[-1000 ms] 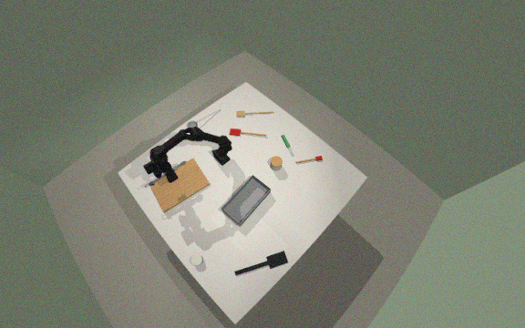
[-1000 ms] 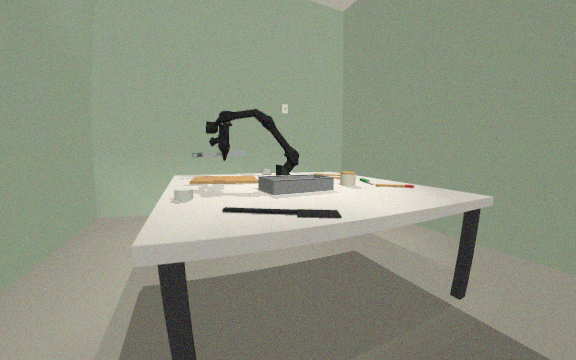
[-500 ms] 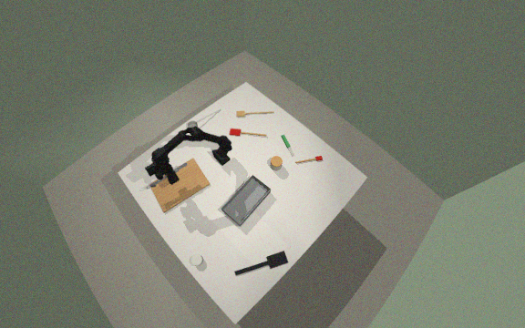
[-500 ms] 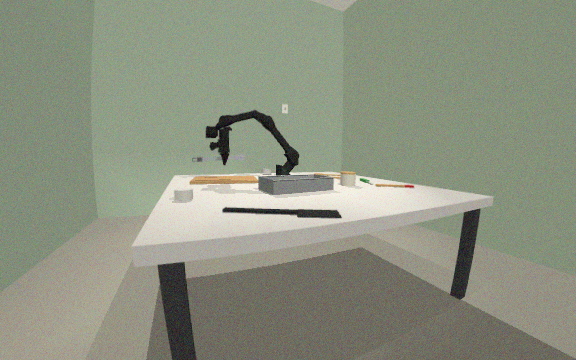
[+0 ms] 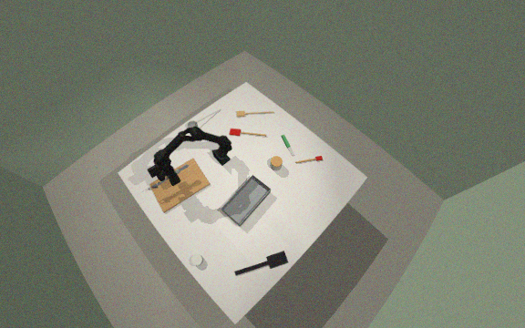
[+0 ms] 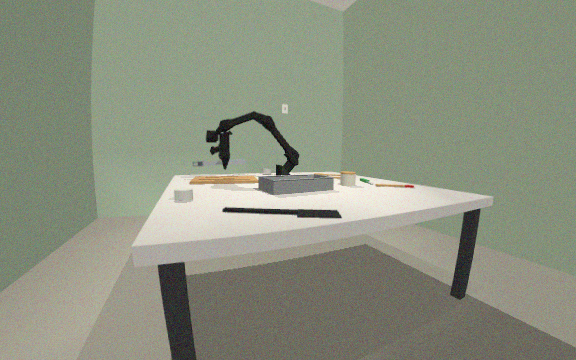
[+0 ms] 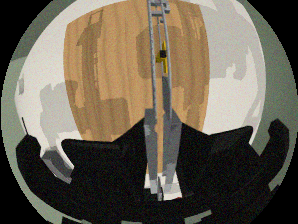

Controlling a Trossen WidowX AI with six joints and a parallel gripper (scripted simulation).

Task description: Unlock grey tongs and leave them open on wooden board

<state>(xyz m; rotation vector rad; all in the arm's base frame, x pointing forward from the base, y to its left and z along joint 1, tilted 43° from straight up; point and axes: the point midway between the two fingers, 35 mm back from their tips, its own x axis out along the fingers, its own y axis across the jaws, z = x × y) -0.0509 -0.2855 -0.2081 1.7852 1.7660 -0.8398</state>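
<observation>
The wooden board is 3 cm ahead of my gripper tip and 6 cm below it. Round my gripper tip: white roll: 52 cm ahead, 19 cm to the right, 5 cm below; then grey roasting tin: 42 cm ahead, 28 cm to the left, 3 cm below; then tan cup: 35 cm ahead, 60 cm to the left, 3 cm below.
</observation>
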